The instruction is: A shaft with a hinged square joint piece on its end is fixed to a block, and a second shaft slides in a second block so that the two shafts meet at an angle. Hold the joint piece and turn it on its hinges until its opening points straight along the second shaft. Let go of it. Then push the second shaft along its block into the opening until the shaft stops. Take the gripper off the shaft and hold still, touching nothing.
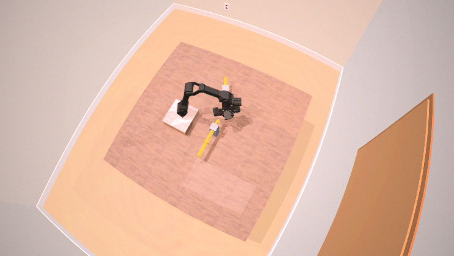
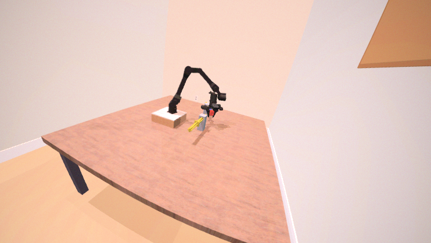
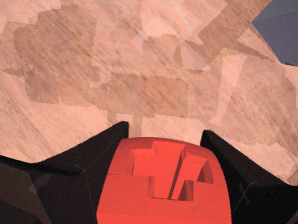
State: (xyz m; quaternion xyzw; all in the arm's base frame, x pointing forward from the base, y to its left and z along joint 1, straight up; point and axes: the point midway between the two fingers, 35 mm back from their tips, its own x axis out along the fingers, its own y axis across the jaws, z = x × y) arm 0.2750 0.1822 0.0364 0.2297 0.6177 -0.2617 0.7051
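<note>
My gripper tip is now 4 cm below the red joint piece, 2 cm past it and 1 cm to the right of it.
</note>
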